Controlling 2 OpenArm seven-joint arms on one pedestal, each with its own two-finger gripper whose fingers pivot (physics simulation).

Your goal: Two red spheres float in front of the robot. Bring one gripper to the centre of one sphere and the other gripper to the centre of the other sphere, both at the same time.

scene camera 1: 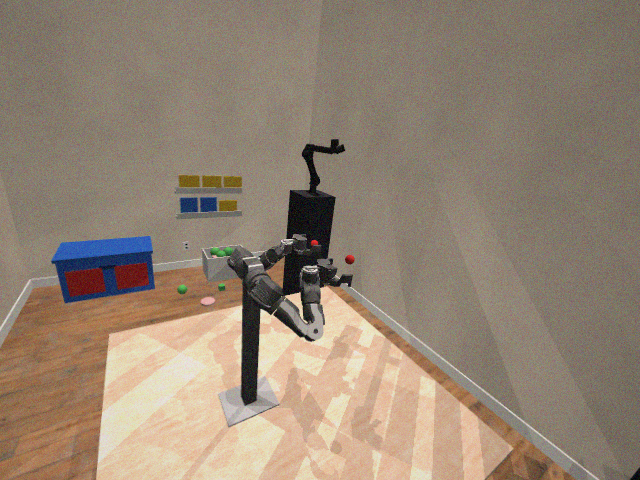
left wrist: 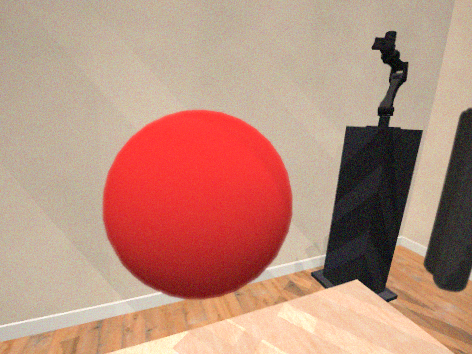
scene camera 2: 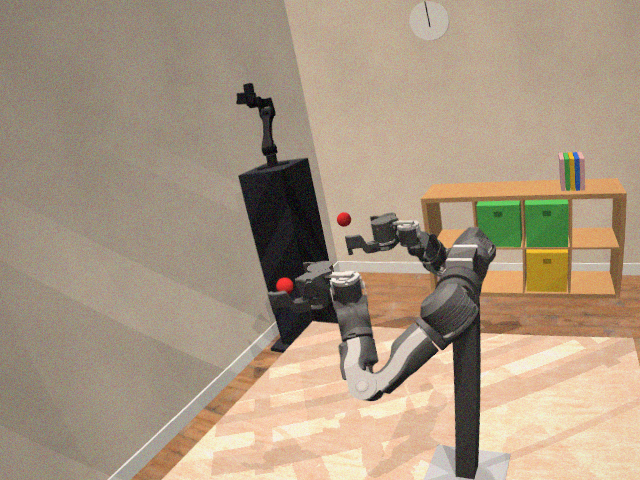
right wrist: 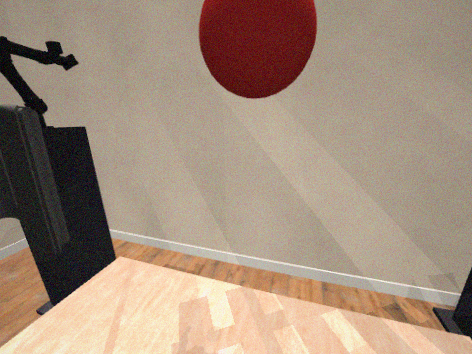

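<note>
A red sphere [scene camera 1: 314, 241] [scene camera 2: 284, 284] [left wrist: 197, 204] floats at my left gripper [scene camera 1: 314, 246] [scene camera 2: 285, 292]. The left gripper is open, and a finger partly hides the sphere's lower part in both scene views. The sphere is large and slightly left of centre in the left wrist view. The other red sphere [scene camera 1: 349, 259] [scene camera 2: 343, 219] [right wrist: 257, 45] floats beyond and above the tips of my right gripper [scene camera 1: 343, 274] [scene camera 2: 356, 238], apart from it. The right gripper is open. That sphere is cut off by the top edge in the right wrist view.
A black pedestal [scene camera 1: 310, 217] [scene camera 2: 268, 222] [left wrist: 372, 210] with a small black arm [scene camera 1: 312, 165] [scene camera 2: 267, 126] stands behind the spheres by the wall. Dark parts show at the right edge of the left wrist view and the left edge of the right wrist view.
</note>
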